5 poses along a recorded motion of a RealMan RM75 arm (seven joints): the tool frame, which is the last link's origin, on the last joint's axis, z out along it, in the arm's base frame.
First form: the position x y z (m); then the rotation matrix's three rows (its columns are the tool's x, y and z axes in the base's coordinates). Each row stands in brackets.
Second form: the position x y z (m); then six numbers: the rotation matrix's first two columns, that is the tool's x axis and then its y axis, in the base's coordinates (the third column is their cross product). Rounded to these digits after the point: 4 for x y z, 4 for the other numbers.
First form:
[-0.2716 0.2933 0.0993], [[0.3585 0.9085 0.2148], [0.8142 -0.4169 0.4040], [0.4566 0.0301 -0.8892]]
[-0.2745 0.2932 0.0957], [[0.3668 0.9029 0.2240], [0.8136 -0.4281 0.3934], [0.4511 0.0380 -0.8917]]
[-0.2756 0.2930 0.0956], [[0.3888 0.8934 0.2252], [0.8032 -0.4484 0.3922], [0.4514 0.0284 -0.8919]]
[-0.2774 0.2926 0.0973], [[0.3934 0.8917 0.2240], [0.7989 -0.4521 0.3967], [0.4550 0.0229 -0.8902]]
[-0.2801 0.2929 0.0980], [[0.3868 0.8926 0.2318], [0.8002 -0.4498 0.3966], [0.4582 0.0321 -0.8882]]
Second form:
-0.2716 0.2933 0.0993 0.3585 0.8142 0.4566 0.9085 -0.4169 0.0301
-0.2745 0.2932 0.0957 0.3668 0.8136 0.4511 0.9029 -0.4281 0.0380
-0.2756 0.2930 0.0956 0.3888 0.8032 0.4514 0.8934 -0.4484 0.0284
-0.2774 0.2926 0.0973 0.3934 0.7989 0.4550 0.8917 -0.4521 0.0229
-0.2801 0.2929 0.0980 0.3868 0.8002 0.4582 0.8926 -0.4498 0.0321

